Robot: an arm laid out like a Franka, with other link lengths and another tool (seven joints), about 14 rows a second.
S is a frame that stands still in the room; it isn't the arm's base.
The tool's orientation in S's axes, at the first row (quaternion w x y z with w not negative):
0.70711, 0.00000, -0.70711, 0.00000
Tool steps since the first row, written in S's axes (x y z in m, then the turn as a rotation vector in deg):
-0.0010, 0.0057, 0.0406, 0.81, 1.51, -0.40
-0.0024, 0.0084, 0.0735, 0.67, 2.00, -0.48
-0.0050, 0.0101, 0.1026, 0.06, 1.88, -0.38
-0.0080, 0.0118, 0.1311, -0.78, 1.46, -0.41
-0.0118, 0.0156, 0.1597, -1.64, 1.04, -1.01
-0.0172, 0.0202, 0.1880, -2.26, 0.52, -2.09
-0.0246, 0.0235, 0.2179, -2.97, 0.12, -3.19
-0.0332, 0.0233, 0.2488, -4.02, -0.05, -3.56
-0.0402, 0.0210, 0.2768, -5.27, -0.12, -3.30
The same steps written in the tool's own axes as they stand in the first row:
0.0406, 0.0057, 0.0010, -0.40, 1.51, -0.81
0.0735, 0.0084, 0.0024, -0.48, 2.00, -0.67
0.1026, 0.0101, 0.0050, -0.38, 1.88, -0.06
0.1311, 0.0118, 0.0080, -0.41, 1.46, 0.78
0.1597, 0.0156, 0.0118, -1.01, 1.04, 1.64
0.1880, 0.0202, 0.0172, -2.09, 0.52, 2.26
0.2179, 0.0235, 0.0246, -3.19, 0.12, 2.97
0.2488, 0.0233, 0.0332, -3.56, -0.05, 4.02
0.2768, 0.0210, 0.0402, -3.30, -0.12, 5.27

